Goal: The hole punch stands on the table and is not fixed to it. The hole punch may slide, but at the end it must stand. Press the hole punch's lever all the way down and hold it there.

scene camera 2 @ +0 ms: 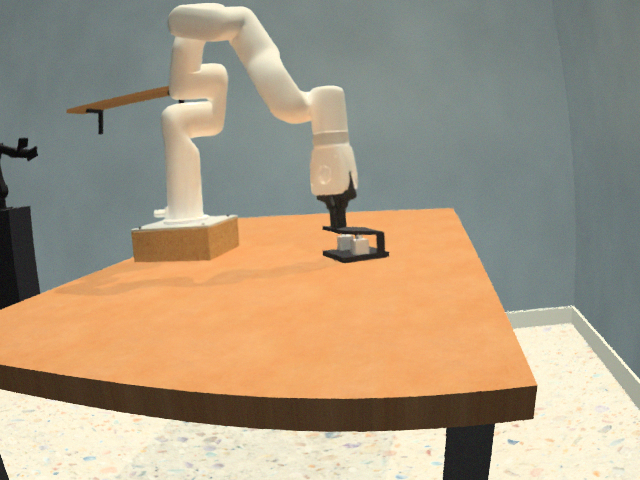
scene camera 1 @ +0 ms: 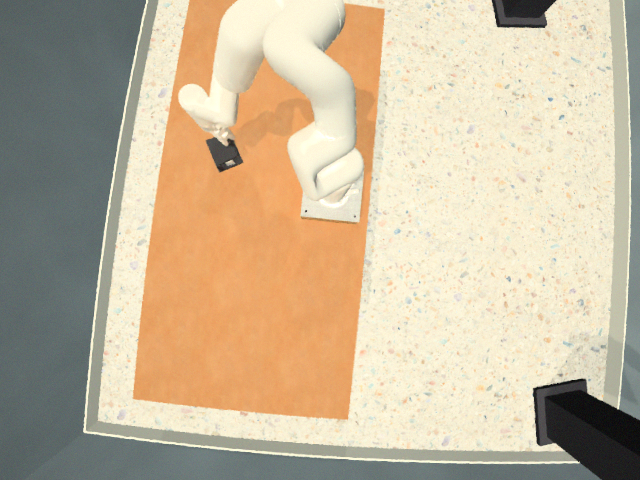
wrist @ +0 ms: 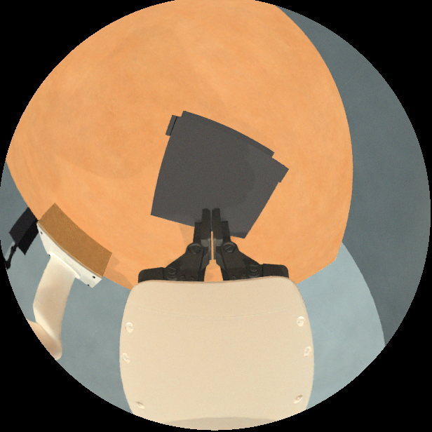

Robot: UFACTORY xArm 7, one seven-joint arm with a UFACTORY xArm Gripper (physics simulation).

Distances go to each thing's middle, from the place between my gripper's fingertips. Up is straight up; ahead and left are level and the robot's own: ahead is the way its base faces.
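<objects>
Black lever (wrist: pixel 202 167): 3 cm ahead of my hand, 2 cm to the left of it, 2 cm below it. Black hole punch (scene camera 2: pixel 348 250): 3 cm ahead of my hand, 2 cm to the left of it, 3 cm below it.
</objects>
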